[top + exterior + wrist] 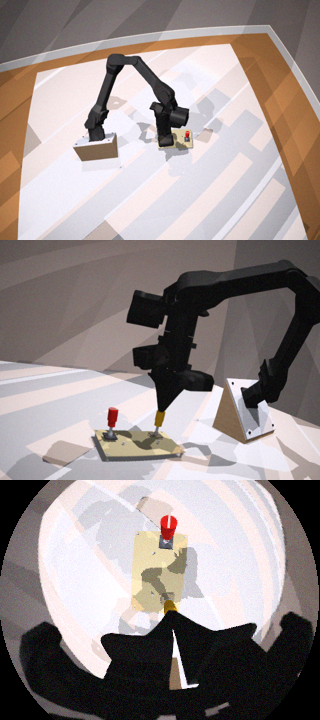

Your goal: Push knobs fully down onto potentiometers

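Right now my gripper tip is 100 mm short of the red knob, 10 mm to the right of it and 10 mm above it. Also, from my gripper tip: yellow knob: 20 mm below.
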